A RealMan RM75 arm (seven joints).
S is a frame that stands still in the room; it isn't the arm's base.
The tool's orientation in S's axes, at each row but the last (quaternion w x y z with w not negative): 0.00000 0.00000 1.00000 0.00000; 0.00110 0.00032 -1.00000 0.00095; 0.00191 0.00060 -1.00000 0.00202; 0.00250 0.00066 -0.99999 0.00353; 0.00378 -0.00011 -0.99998 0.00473; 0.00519 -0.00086 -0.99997 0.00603; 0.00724 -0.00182 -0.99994 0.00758; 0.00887 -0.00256 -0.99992 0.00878; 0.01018 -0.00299 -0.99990 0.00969; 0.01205 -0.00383 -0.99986 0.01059
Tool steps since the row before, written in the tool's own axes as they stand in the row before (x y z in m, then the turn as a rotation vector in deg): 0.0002 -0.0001 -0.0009 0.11 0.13 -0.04; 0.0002 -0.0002 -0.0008 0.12 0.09 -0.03; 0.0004 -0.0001 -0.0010 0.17 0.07 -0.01; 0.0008 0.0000 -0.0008 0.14 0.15 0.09; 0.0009 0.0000 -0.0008 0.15 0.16 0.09; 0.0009 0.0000 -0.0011 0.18 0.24 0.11; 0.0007 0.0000 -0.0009 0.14 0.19 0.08; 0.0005 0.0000 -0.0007 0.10 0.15 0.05; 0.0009 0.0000 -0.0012 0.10 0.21 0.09; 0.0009 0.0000 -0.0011 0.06 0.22 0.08
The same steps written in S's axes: -0.0002 -0.0001 0.0009 -0.11 0.13 0.04; -0.0002 -0.0002 0.0008 -0.12 0.09 0.03; -0.0004 -0.0001 0.0010 -0.17 0.07 0.01; -0.0008 0.0000 0.0008 -0.14 0.15 -0.09; -0.0009 0.0000 0.0008 -0.15 0.16 -0.09; -0.0009 0.0000 0.0011 -0.18 0.24 -0.11; -0.0007 0.0000 0.0009 -0.14 0.19 -0.08; -0.0005 0.0000 0.0007 -0.10 0.15 -0.05; -0.0009 0.0000 0.0012 -0.10 0.21 -0.09; -0.0009 0.0000 0.0011 -0.06 0.22 -0.08
